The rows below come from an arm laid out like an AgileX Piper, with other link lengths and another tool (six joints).
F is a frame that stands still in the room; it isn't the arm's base.
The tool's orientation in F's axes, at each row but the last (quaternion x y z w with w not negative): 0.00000 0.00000 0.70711 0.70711; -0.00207 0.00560 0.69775 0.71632; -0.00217 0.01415 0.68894 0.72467; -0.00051 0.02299 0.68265 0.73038; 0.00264 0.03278 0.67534 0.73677; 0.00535 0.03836 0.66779 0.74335; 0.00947 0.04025 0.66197 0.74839
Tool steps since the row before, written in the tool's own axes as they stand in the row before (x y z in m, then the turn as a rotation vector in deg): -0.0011 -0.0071 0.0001 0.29 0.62 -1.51; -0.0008 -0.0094 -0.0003 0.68 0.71 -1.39; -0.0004 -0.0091 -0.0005 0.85 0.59 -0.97; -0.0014 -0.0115 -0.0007 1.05 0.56 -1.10; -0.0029 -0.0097 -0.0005 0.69 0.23 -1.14; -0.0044 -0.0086 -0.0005 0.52 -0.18 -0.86; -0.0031 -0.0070 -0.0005 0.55 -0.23 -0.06
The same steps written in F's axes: 0.0071 -0.0011 0.0001 -0.62 0.29 -1.51; 0.0094 -0.0011 -0.0003 -0.70 0.68 -1.39; 0.0091 -0.0009 -0.0006 -0.56 0.86 -0.98; 0.0114 -0.0022 -0.0010 -0.52 1.05 -1.12; 0.0094 -0.0038 -0.0008 -0.23 0.66 -1.16; 0.0080 -0.0053 -0.0008 0.18 0.46 -0.89; 0.0065 -0.0040 -0.0008 0.29 0.51 -0.10
